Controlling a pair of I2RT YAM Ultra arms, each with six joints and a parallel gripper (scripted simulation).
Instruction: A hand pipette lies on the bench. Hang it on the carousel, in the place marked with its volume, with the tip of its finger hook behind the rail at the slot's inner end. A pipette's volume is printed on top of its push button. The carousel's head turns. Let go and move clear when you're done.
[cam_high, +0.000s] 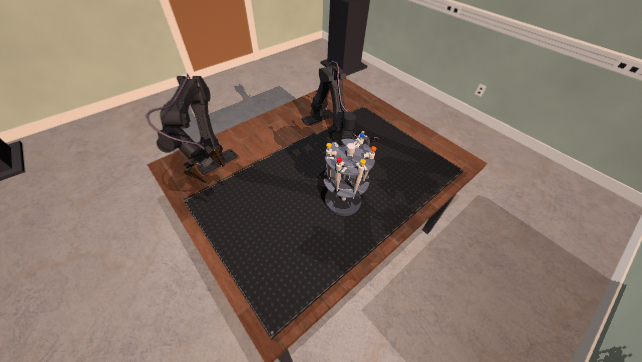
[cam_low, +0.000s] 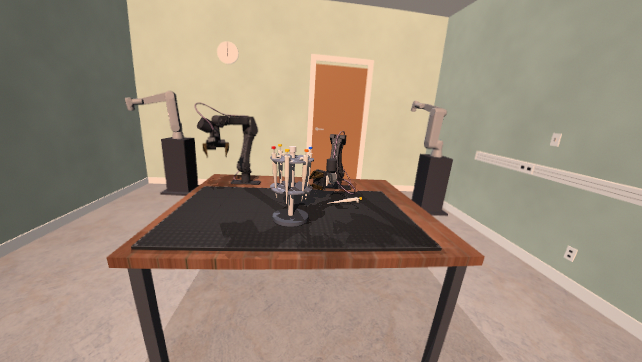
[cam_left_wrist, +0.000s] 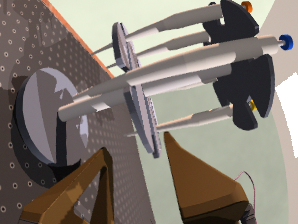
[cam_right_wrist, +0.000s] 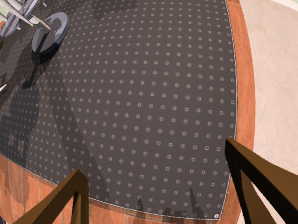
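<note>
My left gripper is now 150 mm past the pipette, 230 mm to the right of it and 150 mm above it.
</note>
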